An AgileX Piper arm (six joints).
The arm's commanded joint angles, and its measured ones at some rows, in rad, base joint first. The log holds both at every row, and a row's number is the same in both.
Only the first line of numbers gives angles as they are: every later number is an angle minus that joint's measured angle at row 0.
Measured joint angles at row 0:
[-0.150 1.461 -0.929 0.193 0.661 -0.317]
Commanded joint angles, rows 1 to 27:
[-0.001 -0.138 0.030 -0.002 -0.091 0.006]
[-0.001 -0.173 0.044 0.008 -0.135 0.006]
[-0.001 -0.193 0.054 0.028 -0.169 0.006]
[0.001 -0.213 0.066 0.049 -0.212 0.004]
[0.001 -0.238 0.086 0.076 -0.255 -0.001]
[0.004 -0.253 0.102 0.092 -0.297 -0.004]
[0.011 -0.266 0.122 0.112 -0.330 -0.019]
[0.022 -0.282 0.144 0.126 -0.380 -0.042]
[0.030 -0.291 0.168 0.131 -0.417 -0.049]
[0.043 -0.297 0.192 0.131 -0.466 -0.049]
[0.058 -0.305 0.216 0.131 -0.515 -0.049]
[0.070 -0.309 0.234 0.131 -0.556 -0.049]
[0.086 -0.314 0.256 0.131 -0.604 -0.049]
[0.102 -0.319 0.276 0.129 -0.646 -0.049]
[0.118 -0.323 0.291 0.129 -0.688 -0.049]
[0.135 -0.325 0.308 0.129 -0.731 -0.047]
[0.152 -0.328 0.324 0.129 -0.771 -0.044]
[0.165 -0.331 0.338 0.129 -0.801 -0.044]
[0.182 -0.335 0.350 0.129 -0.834 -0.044]
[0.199 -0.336 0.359 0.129 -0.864 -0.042]
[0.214 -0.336 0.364 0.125 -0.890 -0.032]
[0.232 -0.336 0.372 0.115 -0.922 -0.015]
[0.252 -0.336 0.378 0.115 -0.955 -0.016]
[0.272 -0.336 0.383 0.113 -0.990 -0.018]
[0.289 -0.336 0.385 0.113 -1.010 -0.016]
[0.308 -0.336 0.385 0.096 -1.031 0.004]
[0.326 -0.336 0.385 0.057 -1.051 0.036]
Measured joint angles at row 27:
[0.262 -0.329 0.377 0.119 -0.945 -0.023]
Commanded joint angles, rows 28 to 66:
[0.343 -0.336 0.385 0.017 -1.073 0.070]
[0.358 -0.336 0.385 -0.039 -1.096 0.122]
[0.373 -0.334 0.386 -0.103 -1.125 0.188]
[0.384 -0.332 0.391 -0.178 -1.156 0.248]
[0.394 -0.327 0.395 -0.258 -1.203 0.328]
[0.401 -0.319 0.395 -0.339 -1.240 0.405]
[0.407 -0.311 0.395 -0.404 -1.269 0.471]
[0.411 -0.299 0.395 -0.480 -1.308 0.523]
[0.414 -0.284 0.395 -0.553 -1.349 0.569]
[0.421 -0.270 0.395 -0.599 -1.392 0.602]
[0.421 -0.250 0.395 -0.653 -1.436 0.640]
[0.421 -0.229 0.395 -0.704 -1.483 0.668]
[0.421 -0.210 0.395 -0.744 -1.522 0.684]
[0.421 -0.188 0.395 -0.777 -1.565 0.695]
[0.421 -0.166 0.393 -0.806 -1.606 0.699]
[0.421 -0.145 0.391 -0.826 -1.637 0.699]
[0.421 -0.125 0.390 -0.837 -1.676 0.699]
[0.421 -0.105 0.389 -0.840 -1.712 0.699]
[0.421 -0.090 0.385 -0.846 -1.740 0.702]
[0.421 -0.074 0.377 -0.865 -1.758 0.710]
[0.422 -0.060 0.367 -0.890 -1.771 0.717]
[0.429 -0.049 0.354 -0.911 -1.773 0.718]
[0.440 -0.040 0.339 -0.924 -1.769 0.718]
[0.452 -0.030 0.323 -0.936 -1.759 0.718]
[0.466 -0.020 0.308 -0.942 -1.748 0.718]
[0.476 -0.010 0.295 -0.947 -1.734 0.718]
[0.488 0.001 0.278 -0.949 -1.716 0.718]
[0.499 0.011 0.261 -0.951 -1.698 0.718]
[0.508 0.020 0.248 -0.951 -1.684 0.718]
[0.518 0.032 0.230 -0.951 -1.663 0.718]
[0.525 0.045 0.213 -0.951 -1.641 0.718]
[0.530 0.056 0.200 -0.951 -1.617 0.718]
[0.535 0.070 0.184 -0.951 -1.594 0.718]
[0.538 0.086 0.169 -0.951 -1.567 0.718]
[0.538 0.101 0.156 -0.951 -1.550 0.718]
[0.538 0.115 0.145 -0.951 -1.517 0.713]
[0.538 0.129 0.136 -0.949 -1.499 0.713]
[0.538 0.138 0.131 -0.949 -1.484 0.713]
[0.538 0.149 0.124 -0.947 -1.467 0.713]
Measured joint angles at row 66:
[0.534 0.106 0.155 -0.953 -1.544 0.711]
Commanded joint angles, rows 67 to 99:
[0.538 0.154 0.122 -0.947 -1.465 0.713]
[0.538 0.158 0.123 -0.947 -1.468 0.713]
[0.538 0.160 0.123 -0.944 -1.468 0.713]
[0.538 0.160 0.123 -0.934 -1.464 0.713]
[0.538 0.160 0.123 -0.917 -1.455 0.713]
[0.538 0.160 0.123 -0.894 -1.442 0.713]
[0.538 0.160 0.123 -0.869 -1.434 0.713]
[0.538 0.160 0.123 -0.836 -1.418 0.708]
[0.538 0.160 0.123 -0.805 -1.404 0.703]
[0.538 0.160 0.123 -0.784 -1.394 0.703]
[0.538 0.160 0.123 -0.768 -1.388 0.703]
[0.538 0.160 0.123 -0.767 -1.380 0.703]
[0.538 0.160 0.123 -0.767 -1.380 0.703]
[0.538 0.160 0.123 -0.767 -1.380 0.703]
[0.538 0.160 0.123 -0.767 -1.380 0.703]
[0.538 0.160 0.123 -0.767 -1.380 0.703]
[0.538 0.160 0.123 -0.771 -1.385 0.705]
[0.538 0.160 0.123 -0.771 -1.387 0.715]
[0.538 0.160 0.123 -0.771 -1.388 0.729]
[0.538 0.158 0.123 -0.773 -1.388 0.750]
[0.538 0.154 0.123 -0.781 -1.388 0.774]
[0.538 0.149 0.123 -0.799 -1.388 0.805]
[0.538 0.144 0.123 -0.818 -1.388 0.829]
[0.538 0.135 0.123 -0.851 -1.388 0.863]
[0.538 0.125 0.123 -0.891 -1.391 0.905]
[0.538 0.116 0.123 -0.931 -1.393 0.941]
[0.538 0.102 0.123 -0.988 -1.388 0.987]
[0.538 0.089 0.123 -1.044 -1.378 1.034]
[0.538 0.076 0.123 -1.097 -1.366 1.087]
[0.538 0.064 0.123 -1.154 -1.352 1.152]
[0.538 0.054 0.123 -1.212 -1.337 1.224]
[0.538 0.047 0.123 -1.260 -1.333 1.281]
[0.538 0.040 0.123 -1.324 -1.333 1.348]
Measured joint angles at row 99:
[0.538 0.079 0.125 -1.107 -1.358 1.111]
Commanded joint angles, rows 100 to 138:
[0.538 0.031 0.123 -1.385 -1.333 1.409]
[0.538 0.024 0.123 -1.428 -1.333 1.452]
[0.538 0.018 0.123 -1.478 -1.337 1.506]
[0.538 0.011 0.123 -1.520 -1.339 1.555]
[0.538 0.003 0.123 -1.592 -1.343 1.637]
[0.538 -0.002 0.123 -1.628 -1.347 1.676]
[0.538 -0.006 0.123 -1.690 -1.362 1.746]
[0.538 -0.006 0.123 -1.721 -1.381 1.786]
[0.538 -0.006 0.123 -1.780 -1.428 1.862]
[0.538 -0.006 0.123 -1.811 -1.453 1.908]
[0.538 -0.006 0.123 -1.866 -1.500 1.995]
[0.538 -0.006 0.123 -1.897 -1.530 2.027]
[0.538 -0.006 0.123 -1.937 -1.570 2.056]
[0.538 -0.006 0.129 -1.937 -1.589 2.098]
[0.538 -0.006 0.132 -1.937 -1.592 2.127]
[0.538 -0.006 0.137 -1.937 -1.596 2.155]
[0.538 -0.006 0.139 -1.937 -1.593 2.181]
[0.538 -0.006 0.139 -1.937 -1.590 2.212]
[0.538 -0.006 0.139 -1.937 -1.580 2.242]
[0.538 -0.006 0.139 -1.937 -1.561 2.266]
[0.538 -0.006 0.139 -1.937 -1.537 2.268]
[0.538 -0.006 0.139 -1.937 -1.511 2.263]
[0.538 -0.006 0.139 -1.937 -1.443 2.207]
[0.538 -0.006 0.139 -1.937 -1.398 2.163]
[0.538 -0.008 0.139 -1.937 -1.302 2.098]
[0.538 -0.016 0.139 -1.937 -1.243 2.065]
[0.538 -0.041 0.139 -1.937 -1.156 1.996]
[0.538 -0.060 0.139 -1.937 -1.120 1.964]
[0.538 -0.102 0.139 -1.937 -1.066 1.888]
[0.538 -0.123 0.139 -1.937 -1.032 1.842]
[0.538 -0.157 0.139 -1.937 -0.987 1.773]
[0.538 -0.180 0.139 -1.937 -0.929 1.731]
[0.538 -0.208 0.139 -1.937 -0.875 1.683]
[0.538 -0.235 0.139 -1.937 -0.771 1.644]
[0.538 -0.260 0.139 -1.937 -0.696 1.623]
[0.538 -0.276 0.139 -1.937 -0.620 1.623]
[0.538 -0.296 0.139 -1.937 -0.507 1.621]
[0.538 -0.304 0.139 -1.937 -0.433 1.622]
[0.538 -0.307 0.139 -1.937 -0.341 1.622]
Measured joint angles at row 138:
[0.539 -0.261 0.134 -1.945 -0.671 1.658]
